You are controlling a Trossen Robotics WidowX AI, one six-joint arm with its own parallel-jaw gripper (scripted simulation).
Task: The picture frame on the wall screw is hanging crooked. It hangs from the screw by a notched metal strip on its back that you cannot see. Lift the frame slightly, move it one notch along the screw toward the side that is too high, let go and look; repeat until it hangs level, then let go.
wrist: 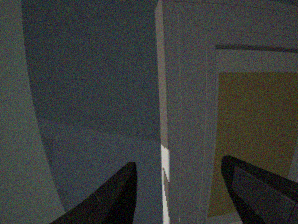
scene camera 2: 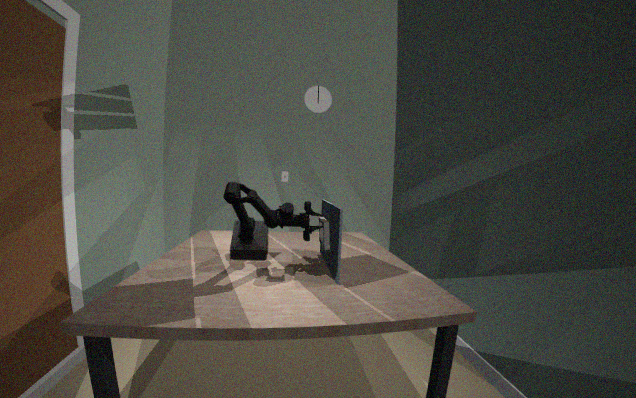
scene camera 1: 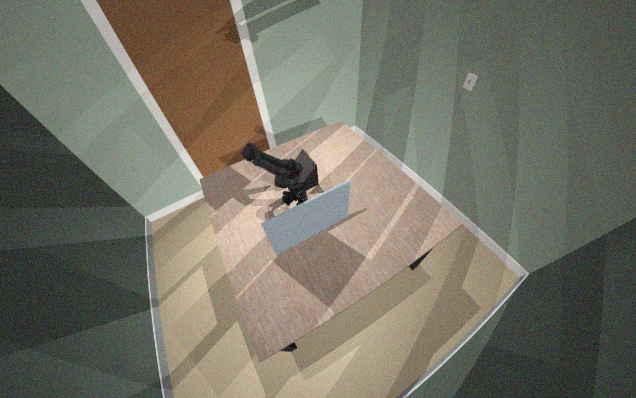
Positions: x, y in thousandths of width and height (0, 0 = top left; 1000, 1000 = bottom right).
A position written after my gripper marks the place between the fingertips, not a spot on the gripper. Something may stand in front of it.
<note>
I see my gripper (wrist: 602, 743), a picture frame (wrist: 740, 346) and a blue-grey wall panel (scene camera 1: 454, 577).
The blue-grey wall panel also shows in the wrist view (wrist: 317, 350) and in scene camera 2 (scene camera 2: 524, 539). Scene camera 1 misses the picture frame, which is hidden by the blue-grey wall panel.
</note>
